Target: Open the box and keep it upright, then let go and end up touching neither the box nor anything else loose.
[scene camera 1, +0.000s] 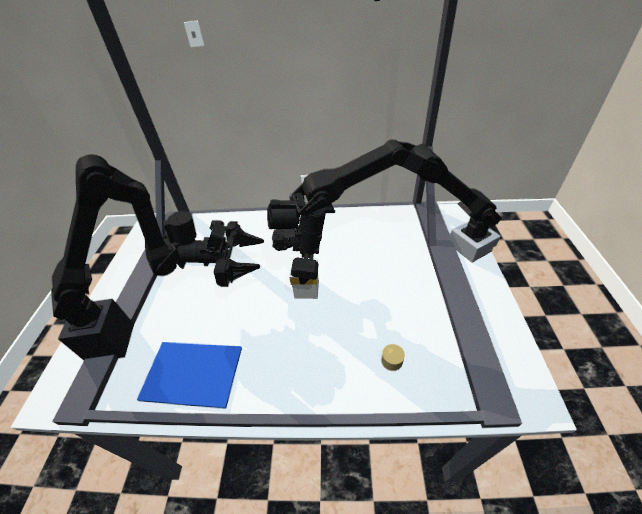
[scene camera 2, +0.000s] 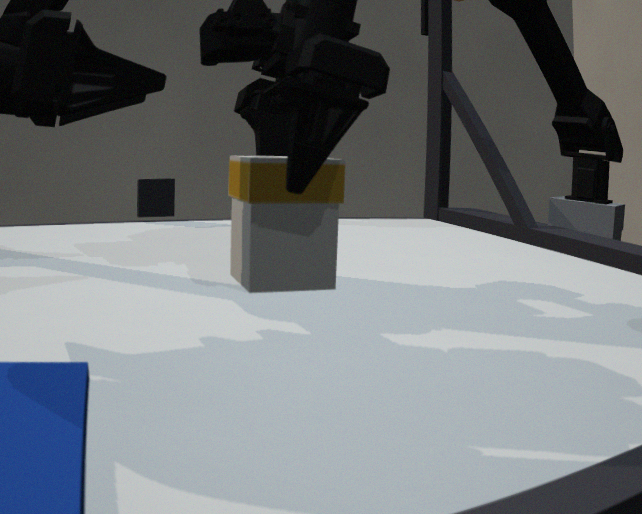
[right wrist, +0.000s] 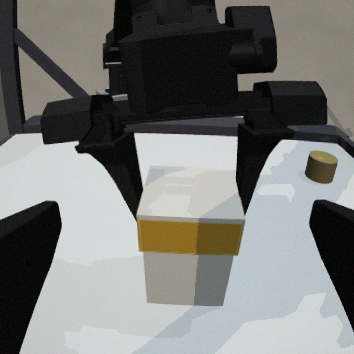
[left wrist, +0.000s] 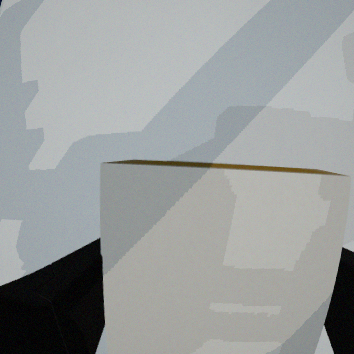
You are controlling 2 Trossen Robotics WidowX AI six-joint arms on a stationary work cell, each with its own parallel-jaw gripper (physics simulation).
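Seen in the pictures: left gripper, fingertip midpoint: (scene camera 2: 278, 194) (right wrist: 190, 223) (left wrist: 216, 247); right gripper, fingertip midpoint: (scene camera 1: 262, 253) (scene camera 2: 154, 90) (right wrist: 188, 214); left arm's base, link origin: (scene camera 1: 475, 232) (scene camera 2: 589, 201) (right wrist: 120, 91); right arm's base, link origin: (scene camera 1: 86, 317).
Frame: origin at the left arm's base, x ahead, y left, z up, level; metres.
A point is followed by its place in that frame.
Observation:
The box has a pale grey body (scene camera 1: 305, 291) {x 0.528, y -0.095, z -0.025 m} (scene camera 2: 294, 248) {x 0.529, y -0.096, z -0.027 m} (right wrist: 170, 280) {x 0.533, y -0.150, z -0.027 m} and a lid with an orange band and pale top (scene camera 1: 294, 280) {x 0.550, y -0.106, z 0.023 m} (scene camera 2: 262, 182) {x 0.552, y -0.108, z 0.019 m} (left wrist: 165, 225) {x 0.537, y -0.120, z 0.036 m} (right wrist: 167, 237) {x 0.534, y -0.153, z 0.019 m}. It is upright, and the lid is on it. Its base looks to be at table height; contact is hard to tell. My left gripper (scene camera 1: 304, 278) {x 0.517, y -0.124, z 0.008 m} (scene camera 2: 284, 179) {x 0.517, y -0.124, z 0.008 m} (left wrist: 216, 247) {x 0.517, y -0.124, z 0.008 m} (right wrist: 190, 223) {x 0.517, y -0.124, z 0.008 m} points down, shut on the lid's sides; in scene camera 2 its far fingertip is hidden. My right gripper (scene camera 1: 260, 253) {x 0.597, y -0.179, z 0.086 m} (scene camera 2: 158, 85) {x 0.597, y -0.179, z 0.086 m} (right wrist: 188, 214) {x 0.597, y -0.179, z 0.086 m} is open and empty, left of the box in scene camera 1 and apart from it.
A blue flat square (scene camera 1: 190, 374) {x 0.866, y -0.037, z -0.050 m} (scene camera 2: 40, 439) {x 0.791, y 0.011, z -0.050 m} lies front left on the table (scene camera 1: 375, 251) {x 0.261, y -0.144, z -0.058 m} in scene camera 1. A short brass-coloured cylinder (scene camera 1: 392, 357) {x 0.451, y 0.178, z -0.023 m} (right wrist: 321, 167) {x 0.457, y 0.151, z -0.032 m} stands front right. A dark frame (scene camera 1: 289, 418) {x 0.706, y 0.172, z -0.038 m} runs around the work area, with posts at the back.

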